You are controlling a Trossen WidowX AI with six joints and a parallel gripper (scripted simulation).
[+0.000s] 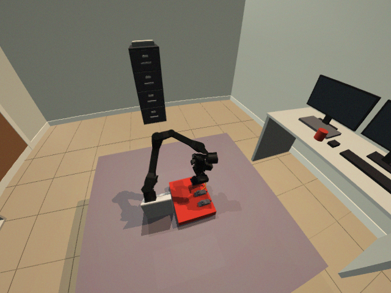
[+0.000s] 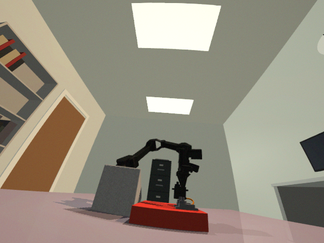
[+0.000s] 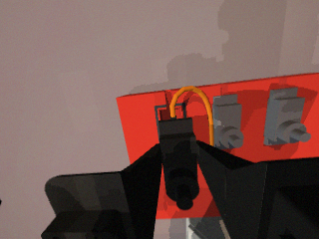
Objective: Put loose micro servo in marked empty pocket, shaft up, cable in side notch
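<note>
Right now the red deck is 12 cm behind my gripper tip, 10 cm below it and 7 cm to the right of it.
</note>
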